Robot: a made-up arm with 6 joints.
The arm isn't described. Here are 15 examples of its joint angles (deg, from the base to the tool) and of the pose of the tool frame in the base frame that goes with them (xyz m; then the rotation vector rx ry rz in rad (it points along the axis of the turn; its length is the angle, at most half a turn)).
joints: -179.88 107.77 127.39 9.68 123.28 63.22
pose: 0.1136 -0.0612 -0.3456 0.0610 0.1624 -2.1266
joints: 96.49 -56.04 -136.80 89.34 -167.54 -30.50
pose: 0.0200 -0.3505 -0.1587 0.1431 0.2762 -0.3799
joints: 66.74 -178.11 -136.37 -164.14 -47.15 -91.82
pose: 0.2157 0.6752 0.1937 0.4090 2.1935 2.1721
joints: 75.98 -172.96 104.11 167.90 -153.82 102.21
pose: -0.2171 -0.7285 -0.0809 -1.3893 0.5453 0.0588
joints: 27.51 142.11 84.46 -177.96 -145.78 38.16
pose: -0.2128 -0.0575 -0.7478 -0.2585 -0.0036 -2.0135
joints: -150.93 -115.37 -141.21 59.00 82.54 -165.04
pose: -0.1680 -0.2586 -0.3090 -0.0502 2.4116 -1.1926
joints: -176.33 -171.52 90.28 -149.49 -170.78 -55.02
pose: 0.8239 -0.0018 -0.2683 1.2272 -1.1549 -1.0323
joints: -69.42 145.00 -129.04 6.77 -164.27 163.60
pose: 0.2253 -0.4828 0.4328 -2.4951 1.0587 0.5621
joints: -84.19 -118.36 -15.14 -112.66 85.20 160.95
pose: -0.1782 1.1330 -0.7067 -1.6930 -1.4883 1.4624
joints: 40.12 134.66 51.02 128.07 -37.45 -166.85
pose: 0.2401 0.1880 -1.1601 1.6529 -1.9548 0.6980
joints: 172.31 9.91 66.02 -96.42 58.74 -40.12
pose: -0.9783 0.1870 1.0647 -1.2096 -0.6027 -0.1383
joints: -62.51 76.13 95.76 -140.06 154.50 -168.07
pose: 0.3566 -0.6578 -0.3713 0.3665 0.1190 -1.5424
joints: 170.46 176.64 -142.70 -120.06 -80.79 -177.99
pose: -0.5895 -0.0479 0.2913 1.8636 0.3103 -1.2401
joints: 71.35 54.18 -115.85 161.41 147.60 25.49
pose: -0.1227 -0.1604 0.8895 -2.4919 -0.7312 -0.2082
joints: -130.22 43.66 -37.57 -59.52 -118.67 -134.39
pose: -0.1968 -0.4394 1.4699 1.0018 1.7883 0.4883
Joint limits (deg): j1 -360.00..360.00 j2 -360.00..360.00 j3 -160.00..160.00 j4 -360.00..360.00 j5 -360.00..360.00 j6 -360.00..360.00
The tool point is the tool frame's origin. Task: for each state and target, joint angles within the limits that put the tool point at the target. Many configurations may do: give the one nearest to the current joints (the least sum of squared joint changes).
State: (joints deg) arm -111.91 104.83 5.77 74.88 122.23 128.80
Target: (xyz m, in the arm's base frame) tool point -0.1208 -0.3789 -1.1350
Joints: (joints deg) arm -129.13 151.72 20.47 70.92 114.75 128.80
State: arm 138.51 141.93 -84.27 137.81 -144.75 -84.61
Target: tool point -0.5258 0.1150 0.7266
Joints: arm 166.89 113.35 -119.06 138.31 -150.98 -84.61
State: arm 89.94 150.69 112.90 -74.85 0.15 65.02
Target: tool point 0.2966 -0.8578 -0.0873
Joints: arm 111.63 178.68 110.21 -74.89 2.28 65.02
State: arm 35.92 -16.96 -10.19 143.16 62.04 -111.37
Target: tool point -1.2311 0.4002 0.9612
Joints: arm -13.11 -42.70 -23.98 141.02 62.88 -111.37
